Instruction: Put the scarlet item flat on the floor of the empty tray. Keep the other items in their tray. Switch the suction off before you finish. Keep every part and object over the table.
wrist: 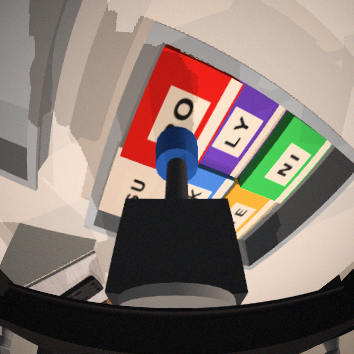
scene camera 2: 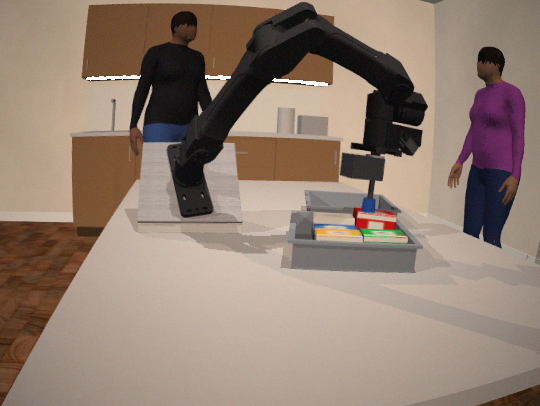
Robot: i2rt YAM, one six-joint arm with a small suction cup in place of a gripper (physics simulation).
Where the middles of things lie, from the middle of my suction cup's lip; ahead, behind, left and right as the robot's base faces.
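The cream box (wrist: 127,179) is 5 cm below my suction cup, 4 cm to the left of it and 6 cm behind it. Then I consider the scarlet box (scene camera 2: 385,220): my suction cup is 2 cm short of it and 4 cm above it. Going by their middles, the scarlet box is the nearest to my suction cup of the things named here.
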